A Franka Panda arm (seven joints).
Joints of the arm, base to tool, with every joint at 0 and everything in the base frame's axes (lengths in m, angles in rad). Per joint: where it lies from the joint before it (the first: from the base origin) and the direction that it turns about. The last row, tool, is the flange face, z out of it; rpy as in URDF.
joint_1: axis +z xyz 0 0 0.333
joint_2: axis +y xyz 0 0 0
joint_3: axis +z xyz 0 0 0.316
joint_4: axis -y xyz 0.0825 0 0
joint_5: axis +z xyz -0.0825 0 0.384
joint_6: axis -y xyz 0 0 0
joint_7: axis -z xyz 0.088 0 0
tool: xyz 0 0 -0.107 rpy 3.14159 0 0
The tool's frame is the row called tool.
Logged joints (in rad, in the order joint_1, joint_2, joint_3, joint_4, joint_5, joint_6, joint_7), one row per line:
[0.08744, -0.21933, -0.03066, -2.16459, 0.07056, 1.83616, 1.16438]
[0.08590, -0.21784, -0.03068, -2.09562, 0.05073, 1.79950, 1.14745]
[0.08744, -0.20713, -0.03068, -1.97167, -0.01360, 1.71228, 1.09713]
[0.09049, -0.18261, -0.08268, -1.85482, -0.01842, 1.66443, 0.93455]
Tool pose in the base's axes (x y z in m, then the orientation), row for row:
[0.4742, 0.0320, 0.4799, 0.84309, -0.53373, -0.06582, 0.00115]
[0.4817, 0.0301, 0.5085, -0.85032, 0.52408, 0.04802, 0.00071]
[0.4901, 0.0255, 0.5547, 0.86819, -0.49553, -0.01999, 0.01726]
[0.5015, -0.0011, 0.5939, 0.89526, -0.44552, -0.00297, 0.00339]
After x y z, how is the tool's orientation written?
As a quaternion, x y z w.
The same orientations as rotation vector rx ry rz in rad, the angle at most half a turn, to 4 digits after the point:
[2.6467, -1.6755, -0.2066]
[-2.6701, 1.6457, 0.1508]
[2.6979, -1.5399, -0.0621]
[2.8065, -1.3966, -0.0093]

